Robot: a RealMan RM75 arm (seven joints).
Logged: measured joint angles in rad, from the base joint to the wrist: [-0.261 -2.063 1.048 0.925 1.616 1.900 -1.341]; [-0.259 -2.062 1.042 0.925 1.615 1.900 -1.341]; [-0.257 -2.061 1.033 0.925 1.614 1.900 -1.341]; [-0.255 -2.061 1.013 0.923 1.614 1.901 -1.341]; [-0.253 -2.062 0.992 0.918 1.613 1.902 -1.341]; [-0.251 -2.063 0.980 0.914 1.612 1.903 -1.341]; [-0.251 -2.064 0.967 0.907 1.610 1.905 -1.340]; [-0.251 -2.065 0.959 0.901 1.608 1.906 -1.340]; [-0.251 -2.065 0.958 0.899 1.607 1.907 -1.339]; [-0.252 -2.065 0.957 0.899 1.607 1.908 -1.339]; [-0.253 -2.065 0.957 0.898 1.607 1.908 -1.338]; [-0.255 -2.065 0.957 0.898 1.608 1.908 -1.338]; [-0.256 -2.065 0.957 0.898 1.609 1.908 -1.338]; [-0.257 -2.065 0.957 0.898 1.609 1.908 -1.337]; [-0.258 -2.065 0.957 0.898 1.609 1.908 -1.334]
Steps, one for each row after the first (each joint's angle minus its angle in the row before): [0.002 0.001 -0.006 0.000 -0.001 0.000 0.000]; [0.002 0.001 -0.009 0.000 -0.001 0.000 0.000]; [0.002 0.000 -0.020 -0.002 0.000 0.001 0.000]; [0.002 -0.001 -0.021 -0.005 -0.001 0.001 0.000]; [0.002 -0.001 -0.012 -0.004 -0.001 0.001 0.000]; [0.000 -0.001 -0.013 -0.007 -0.002 0.002 0.001]; [0.000 -0.001 -0.008 -0.006 -0.002 0.001 0.000]; [0.000 0.000 -0.001 -0.002 -0.001 0.001 0.001]; [-0.001 0.000 -0.001 0.000 0.000 0.001 0.000]; [-0.001 0.000 0.000 -0.001 0.000 0.000 0.001]; [-0.002 0.000 0.000 0.000 0.001 0.000 0.000]; [-0.001 0.000 0.000 0.000 0.001 0.000 0.000]; [-0.001 0.000 0.000 0.000 0.000 0.000 0.001]; [-0.001 0.000 0.000 0.000 0.000 0.000 0.003]
